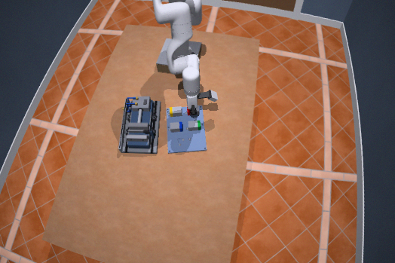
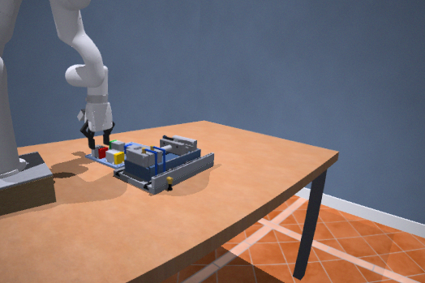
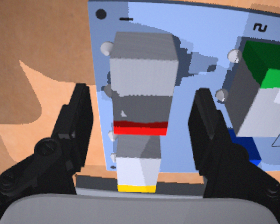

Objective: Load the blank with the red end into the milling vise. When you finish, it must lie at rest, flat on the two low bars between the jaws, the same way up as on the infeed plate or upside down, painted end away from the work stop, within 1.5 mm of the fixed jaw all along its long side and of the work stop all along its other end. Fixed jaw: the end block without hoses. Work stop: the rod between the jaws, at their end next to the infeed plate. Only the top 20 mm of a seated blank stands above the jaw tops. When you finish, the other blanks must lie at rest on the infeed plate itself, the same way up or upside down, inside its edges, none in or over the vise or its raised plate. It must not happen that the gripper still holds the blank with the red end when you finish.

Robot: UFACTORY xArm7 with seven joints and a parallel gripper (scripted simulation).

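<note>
The red-ended blank lies 30 mm below my hand. The rest, counted from my hand: blue infeed plate: 100 mm ahead, 10 mm to the right, 60 mm below; green-ended blank: 80 mm ahead, 30 mm to the left, 30 mm below; yellow-ended blank: 30 mm ahead, 80 mm to the right, 30 mm below.
</note>
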